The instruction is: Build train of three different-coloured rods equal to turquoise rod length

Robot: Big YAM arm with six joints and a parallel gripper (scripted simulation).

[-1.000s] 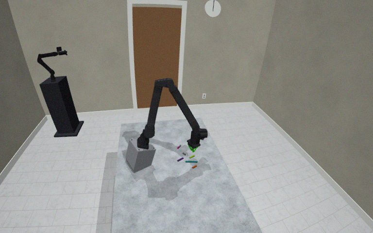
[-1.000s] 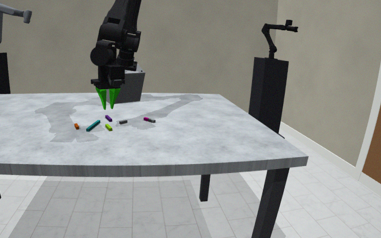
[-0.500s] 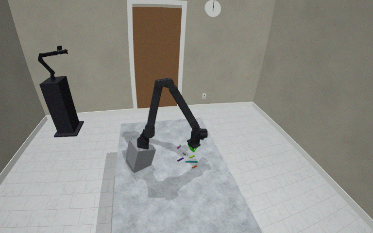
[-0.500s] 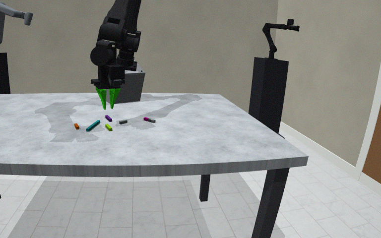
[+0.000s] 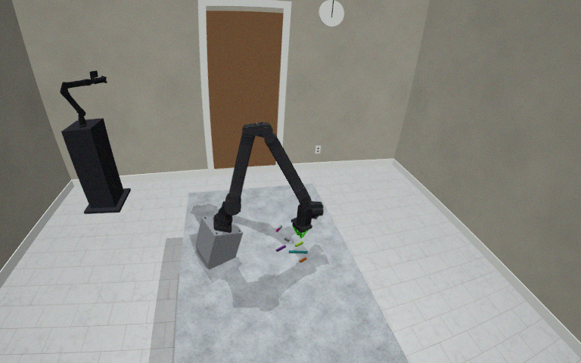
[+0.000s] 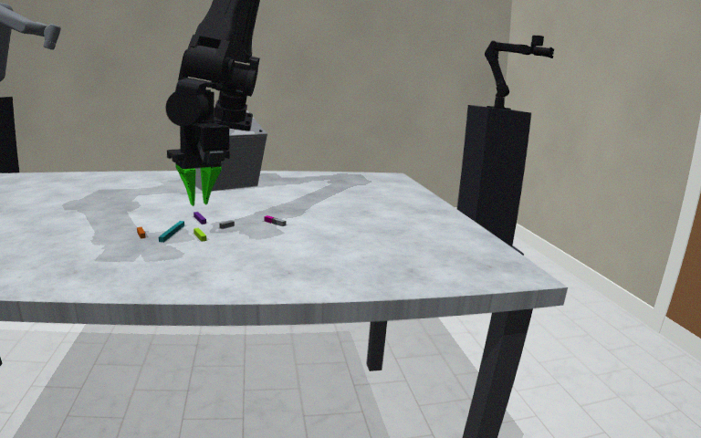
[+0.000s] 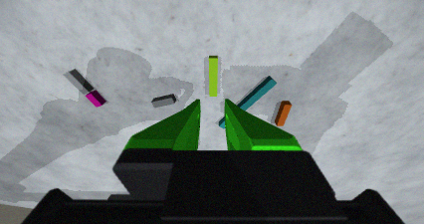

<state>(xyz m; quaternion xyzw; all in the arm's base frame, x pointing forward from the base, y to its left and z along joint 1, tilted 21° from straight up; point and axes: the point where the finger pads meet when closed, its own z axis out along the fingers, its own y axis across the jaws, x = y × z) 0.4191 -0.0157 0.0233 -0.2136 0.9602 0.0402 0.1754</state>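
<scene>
Right now the lime rod is 70 mm below my hand. Round my hand: purple rod (100 mm behind, 70 mm below, 20 mm to the right); then turquoise rod (70 mm below, 60 mm to the right, 20 mm behind); then orange rod (120 mm to the right, 70 mm below, 10 mm behind).
</scene>
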